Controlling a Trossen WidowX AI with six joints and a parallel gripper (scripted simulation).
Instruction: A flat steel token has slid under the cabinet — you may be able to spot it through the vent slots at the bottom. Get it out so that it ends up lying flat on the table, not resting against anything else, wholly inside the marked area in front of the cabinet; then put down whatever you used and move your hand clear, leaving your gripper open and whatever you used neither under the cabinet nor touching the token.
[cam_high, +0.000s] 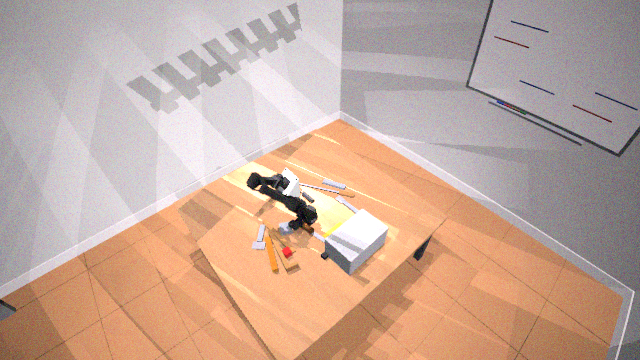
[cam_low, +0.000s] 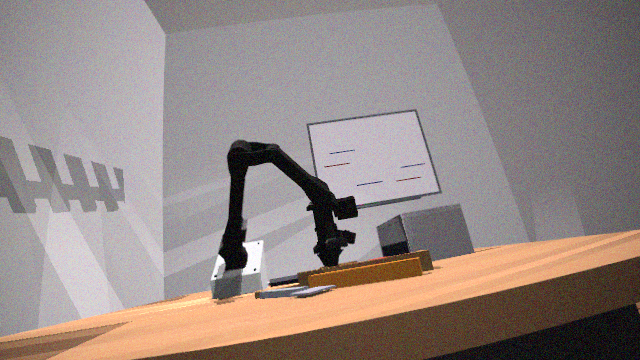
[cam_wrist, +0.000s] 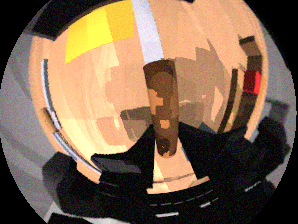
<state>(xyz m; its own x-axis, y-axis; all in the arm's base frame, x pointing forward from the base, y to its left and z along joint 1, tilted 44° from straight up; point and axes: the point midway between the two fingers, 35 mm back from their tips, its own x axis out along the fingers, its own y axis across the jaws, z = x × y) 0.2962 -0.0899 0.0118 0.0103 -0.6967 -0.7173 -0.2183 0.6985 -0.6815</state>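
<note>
The grey block is 10 cm to the right of my gripper tip, 4 cm behind it and 1 cm above it. Round my gripper tip: orange bar (26 cm to the right, 5 cm ahead, 1 cm above); thin wooden stick (16 cm to the right, 3 cm behind); red block (19 cm to the right, 10 cm ahead, 1 cm above).
</note>
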